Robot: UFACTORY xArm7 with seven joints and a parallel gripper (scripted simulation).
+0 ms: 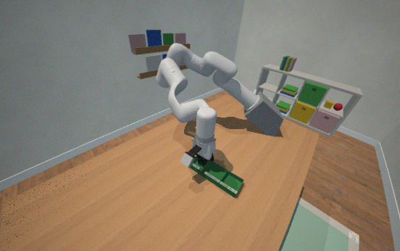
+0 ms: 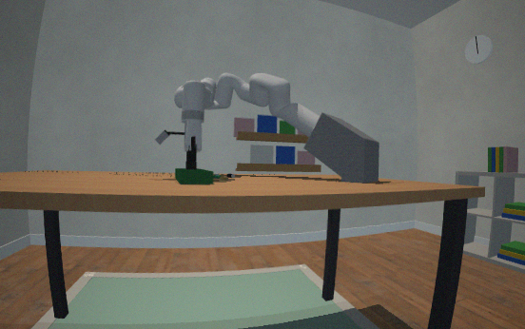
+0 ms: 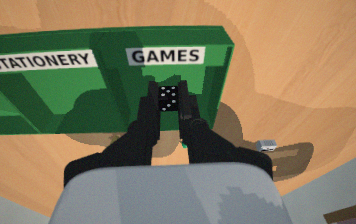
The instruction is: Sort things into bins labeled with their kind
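Now: the white-grey piece 130 mm behind my hand, 140 mm to the right of it and 30 mm below it. From my hand the other things lie so: black die 10 mm below; yellow piece 90 mm behind, 70 mm to the left, 30 mm below; green battery 100 mm behind, 30 mm to the right, 30 mm below.
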